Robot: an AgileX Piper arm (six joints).
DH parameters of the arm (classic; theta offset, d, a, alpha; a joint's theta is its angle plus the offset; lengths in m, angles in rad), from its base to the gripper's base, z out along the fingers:
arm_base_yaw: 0 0.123 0 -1.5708
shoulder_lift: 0.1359 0 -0.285 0
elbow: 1.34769 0 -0.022 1.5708
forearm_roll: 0 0.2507 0 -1.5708
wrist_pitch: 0 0 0 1.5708
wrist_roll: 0 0.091 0 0
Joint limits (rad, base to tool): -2.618..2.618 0..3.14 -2.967..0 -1.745..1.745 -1.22..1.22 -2.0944..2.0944
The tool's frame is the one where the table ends.
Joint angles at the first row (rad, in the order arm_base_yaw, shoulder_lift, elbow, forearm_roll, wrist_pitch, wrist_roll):
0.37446 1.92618 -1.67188 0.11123 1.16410 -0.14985
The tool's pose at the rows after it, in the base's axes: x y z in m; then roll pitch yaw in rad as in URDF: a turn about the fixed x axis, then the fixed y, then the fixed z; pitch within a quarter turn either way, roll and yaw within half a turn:
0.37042 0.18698 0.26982 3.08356 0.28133 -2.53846
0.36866 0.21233 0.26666 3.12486 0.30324 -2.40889
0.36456 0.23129 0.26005 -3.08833 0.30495 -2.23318
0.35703 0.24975 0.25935 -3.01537 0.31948 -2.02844
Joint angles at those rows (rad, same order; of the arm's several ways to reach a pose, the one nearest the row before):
0.44535 1.94641 -1.71432 0.11026 1.15895 -0.19660
0.50462 1.98061 -1.75375 0.09235 1.14056 -0.25689
0.55395 2.00292 -1.76251 0.06038 1.11352 -0.36464
0.60147 2.00706 -1.76253 0.04871 1.07383 -0.50721

